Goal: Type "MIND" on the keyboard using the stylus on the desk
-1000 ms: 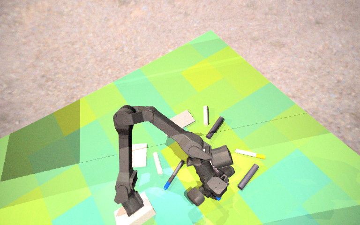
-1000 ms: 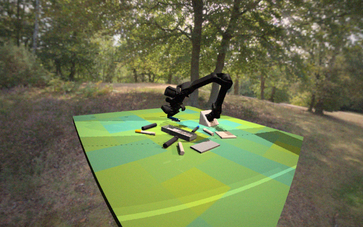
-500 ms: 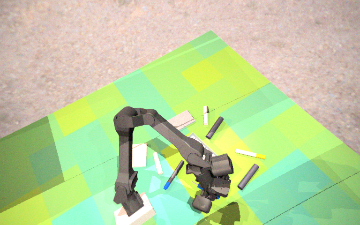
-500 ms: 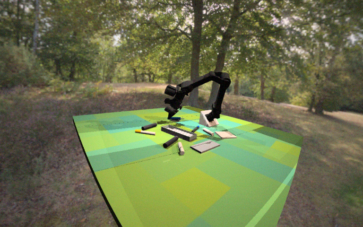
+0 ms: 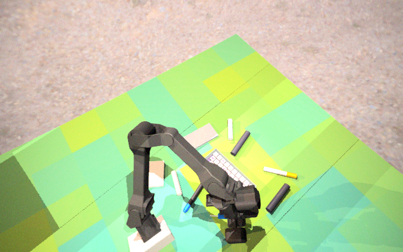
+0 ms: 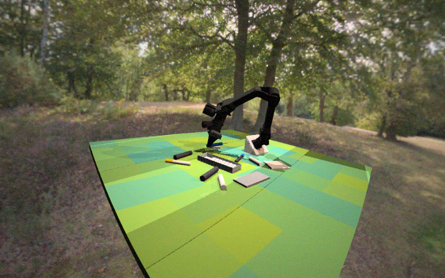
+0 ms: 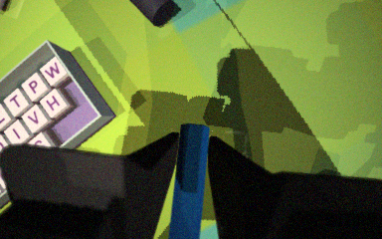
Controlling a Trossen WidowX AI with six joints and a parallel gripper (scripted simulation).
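Now: the blue stylus 50 mm behind my gripper tip, 40 mm to the left of it and 10 mm above it. From my gripper tip the other things lie so: grey slab (370 mm to the left, 70 mm ahead, 40 mm below); M key (250 mm to the left, 60 mm ahead, 30 mm below); N key (210 mm to the left, 90 mm ahead, 30 mm below).
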